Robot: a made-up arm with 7 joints.
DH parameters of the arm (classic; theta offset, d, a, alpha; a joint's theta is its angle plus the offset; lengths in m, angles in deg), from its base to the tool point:
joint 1: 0 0.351 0 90
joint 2: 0 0.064 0 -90
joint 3: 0 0.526 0.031 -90
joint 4: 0 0.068 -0.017 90
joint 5: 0 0.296 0 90
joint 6: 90 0.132 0.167 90
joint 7: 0 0.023 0 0
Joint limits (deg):
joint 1: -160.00..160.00
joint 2: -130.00..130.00
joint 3: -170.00..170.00
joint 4: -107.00..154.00
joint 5: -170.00..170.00
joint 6: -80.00..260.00
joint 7: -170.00..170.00
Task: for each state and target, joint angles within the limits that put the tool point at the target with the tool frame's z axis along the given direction. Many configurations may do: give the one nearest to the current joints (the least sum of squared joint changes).
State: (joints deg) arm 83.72 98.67 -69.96 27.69 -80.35 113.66 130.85
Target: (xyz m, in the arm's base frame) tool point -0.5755 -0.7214 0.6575 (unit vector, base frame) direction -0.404 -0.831 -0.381
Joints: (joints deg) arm 47.61 83.95 -86.87 16.86 -92.17 60.89 130.85
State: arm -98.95 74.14 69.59 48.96 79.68 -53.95 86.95
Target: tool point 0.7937 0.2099 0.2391 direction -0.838 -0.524 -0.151
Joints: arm -146.65 97.29 61.23 15.07 65.97 -75.40 86.95
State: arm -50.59 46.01 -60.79 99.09 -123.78 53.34 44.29
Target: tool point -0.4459 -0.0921 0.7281 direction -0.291 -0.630 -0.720
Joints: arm -57.78 64.92 -74.06 140.58 -82.52 50.33 44.29
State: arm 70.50 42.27 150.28 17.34 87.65 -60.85 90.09
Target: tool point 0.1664 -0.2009 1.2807 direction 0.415 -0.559 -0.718
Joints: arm 89.01 2.84 157.45 -12.34 70.14 -49.01 90.09
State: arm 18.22 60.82 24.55 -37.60 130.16 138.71 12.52
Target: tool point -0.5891 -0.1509 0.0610 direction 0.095 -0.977 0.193
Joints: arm 8.21 109.20 17.79 -76.74 87.37 174.03 12.52
